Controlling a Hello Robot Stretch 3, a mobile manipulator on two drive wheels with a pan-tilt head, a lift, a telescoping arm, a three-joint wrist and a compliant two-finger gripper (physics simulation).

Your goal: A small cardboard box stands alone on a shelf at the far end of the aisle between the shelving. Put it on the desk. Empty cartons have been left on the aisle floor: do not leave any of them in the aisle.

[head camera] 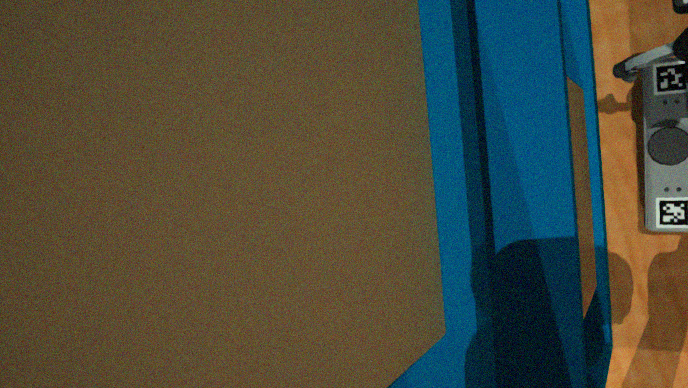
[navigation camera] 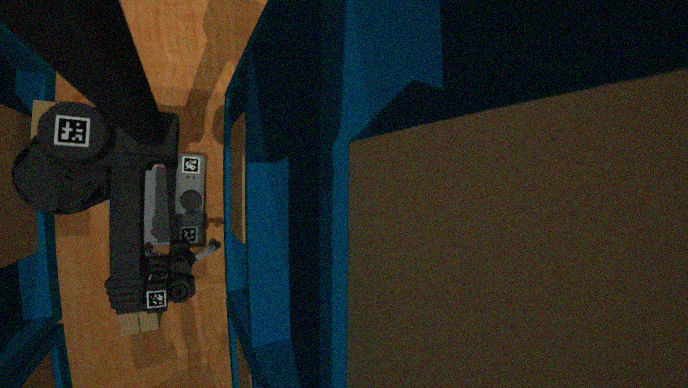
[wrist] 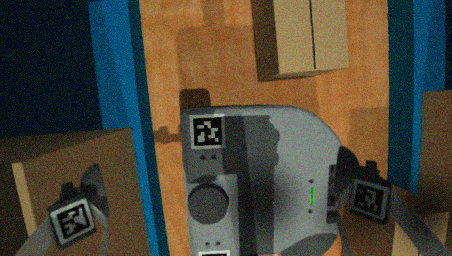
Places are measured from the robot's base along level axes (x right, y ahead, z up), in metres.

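Pixels of known places: gripper, between the fingertips: [wrist: 221,175]; robot's base, origin of its link: [head camera: 668,145] [navigation camera: 189,198] [wrist: 212,173].
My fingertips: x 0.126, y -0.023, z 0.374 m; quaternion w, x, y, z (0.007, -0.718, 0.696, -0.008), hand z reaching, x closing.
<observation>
For each thing: its top centre in the pictures, then the offset to it from my fingertips. "*": a spot on its surface instead.
- closed tan carton, centre of its top: [navigation camera: 136,299] dx +0.225, dy -0.152, dz -0.194 m
- More blue shelving, a spot on its surface: [wrist: 402,100] * dx +0.044, dy -0.444, dz -0.331 m
A closed tan carton [navigation camera: 139,323] [wrist: 297,37] with a dark centre seam is on the aisle floor, beyond the base in the wrist view; the arm's end hides part of it in the navigation view. My gripper [navigation camera: 181,246] [wrist: 221,175] is open and empty, its fingers spread wide above the base, apart from this carton. One fingertip shows at the head view's right edge. A tan corner [navigation camera: 42,114] shows behind the round dark head part; I cannot tell which object it belongs to. I cannot identify the small target box, and the desk does not show.
Blue shelving [head camera: 452,200] [navigation camera: 340,260] [wrist: 120,75] with brown boards stands close on one side of the base [head camera: 665,175] [navigation camera: 190,185] [wrist: 300,150]. More blue shelving [navigation camera: 46,250] [wrist: 402,100] stands on the other side. A wooden floor strip [navigation camera: 90,300] [wrist: 160,60] runs between them.
</observation>
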